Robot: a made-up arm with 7 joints. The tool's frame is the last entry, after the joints.
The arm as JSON. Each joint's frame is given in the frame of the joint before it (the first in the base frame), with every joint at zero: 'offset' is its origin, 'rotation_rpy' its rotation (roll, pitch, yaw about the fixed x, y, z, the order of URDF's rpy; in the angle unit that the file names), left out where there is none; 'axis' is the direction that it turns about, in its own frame. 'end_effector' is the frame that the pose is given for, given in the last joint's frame.
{
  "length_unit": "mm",
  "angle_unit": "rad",
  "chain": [
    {
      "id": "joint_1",
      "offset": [
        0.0,
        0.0,
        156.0
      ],
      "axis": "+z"
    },
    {
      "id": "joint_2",
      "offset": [
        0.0,
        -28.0,
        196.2
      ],
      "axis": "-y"
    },
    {
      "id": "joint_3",
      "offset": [
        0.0,
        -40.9,
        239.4
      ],
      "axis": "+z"
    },
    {
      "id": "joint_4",
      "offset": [
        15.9,
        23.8,
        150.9
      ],
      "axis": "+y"
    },
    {
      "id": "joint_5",
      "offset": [
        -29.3,
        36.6,
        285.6
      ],
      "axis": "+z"
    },
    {
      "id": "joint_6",
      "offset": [
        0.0,
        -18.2,
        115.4
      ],
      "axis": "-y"
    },
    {
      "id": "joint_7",
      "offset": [
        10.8,
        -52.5,
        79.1
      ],
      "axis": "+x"
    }
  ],
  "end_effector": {
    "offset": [
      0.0,
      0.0,
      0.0
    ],
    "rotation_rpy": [
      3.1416,
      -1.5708,
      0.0
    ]
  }
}
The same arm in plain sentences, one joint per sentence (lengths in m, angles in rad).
The arm has seven revolute joints in a row. What follows holds with every joint at zero, and every direction is one of the base frame's. Joint 1 is mounted 0.156 m along +z from the base frame's origin and rotates about +z. Joint 2 is mounted 0.028 m along -y and 0.1962 m along +z from joint 1 and rotates about -y. Joint 3 is mounted 0.0409 m along -y and 0.2394 m along +z from joint 2 and rotates about +z. Joint 4 is mounted 0.0159 m along +x and 0.0238 m along +y and 0.1509 m along +z from joint 3 and rotates about +y. Joint 5 is mounted 0.0293 m along -x and 0.0366 m along +y and 0.2856 m along +z from joint 4 and rotates about +z. Joint 6 is mounted 0.0182 m along -y and 0.1154 m along +z from joint 5 and rotates about -y. Joint 7 is mounted 0.0108 m along +x and 0.0525 m along -y and 0.0791 m along +z from joint 6 and rotates about +x. The tool frame, which is the frame that the pose is given for, is mounted at the same point as joint 7; its axes are the base frame's turned by roll -3.1416, pitch -1.5708 and yaw 0 rad (as in URDF: about the fixed x, then y, then z).
